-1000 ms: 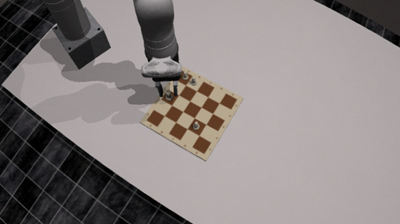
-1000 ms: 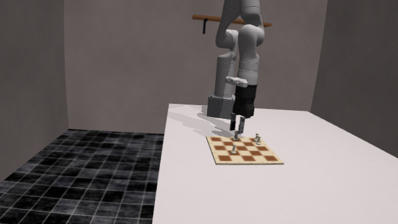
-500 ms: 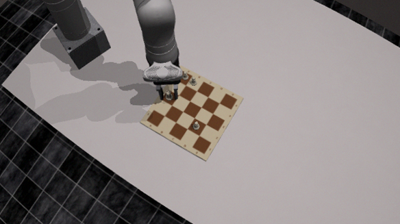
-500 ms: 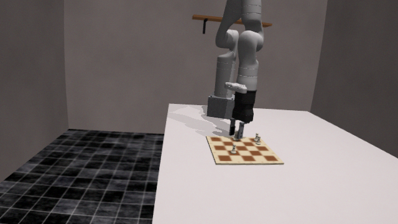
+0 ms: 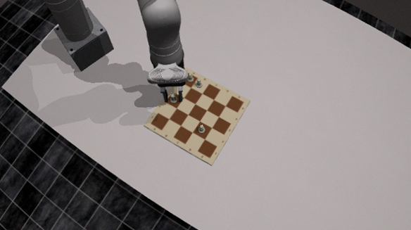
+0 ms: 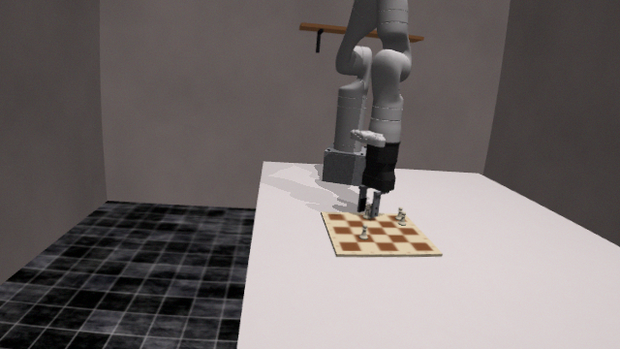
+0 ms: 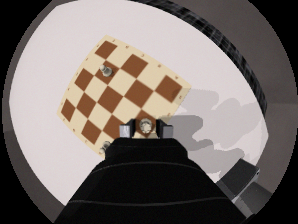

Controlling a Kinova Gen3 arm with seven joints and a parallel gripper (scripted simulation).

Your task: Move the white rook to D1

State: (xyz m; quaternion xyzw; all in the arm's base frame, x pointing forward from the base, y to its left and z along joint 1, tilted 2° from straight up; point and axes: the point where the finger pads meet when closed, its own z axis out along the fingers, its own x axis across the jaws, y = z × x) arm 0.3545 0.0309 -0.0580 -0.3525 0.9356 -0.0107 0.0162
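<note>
The chessboard lies 8 cm ahead of my hand, 1 cm to the left of it and 3 cm below it.
</note>
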